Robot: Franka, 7 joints.
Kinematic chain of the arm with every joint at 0, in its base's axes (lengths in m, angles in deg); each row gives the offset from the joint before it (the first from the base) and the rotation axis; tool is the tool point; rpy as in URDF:
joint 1: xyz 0 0 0.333 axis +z
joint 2: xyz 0 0 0 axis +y
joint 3: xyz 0 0 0.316 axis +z
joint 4: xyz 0.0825 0 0 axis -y
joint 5: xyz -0.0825 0 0.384 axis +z
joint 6: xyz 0 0 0 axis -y
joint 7: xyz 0.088 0 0 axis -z
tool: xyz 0 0 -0.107 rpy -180 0 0
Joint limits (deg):
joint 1: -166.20..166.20
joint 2: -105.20..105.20
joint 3: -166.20..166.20
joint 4: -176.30..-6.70
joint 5: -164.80..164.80
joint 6: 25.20..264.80
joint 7: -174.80..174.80
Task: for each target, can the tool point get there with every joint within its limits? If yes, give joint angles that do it. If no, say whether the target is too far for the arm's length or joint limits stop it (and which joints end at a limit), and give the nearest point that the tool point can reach.
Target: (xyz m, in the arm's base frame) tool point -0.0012 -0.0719 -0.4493
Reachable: no: joint limits stop it (at a limit: joint 2) | nearest point -0.0019 -0.1118 -0.3323 | short by 0.124 m
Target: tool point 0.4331 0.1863 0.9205
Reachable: yes | joints 101.89 46.97 -130.41 -83.87 -53.55 151.38 104.27
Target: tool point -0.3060 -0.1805 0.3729
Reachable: yes | joints -66.95 -81.54 -64.48 -146.66 120.49 207.76 4.87
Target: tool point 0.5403 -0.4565 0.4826
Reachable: yes | joints 111.11 -35.73 -129.07 -78.02 -84.53 88.27 15.51
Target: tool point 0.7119 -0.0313 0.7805
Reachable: yes | joints 20.65 67.05 -130.17 -38.64 -68.53 168.86 -101.06
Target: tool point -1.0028 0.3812 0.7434
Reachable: no: too far | nearest point -0.7490 0.2847 0.6395 | short by 0.291 m
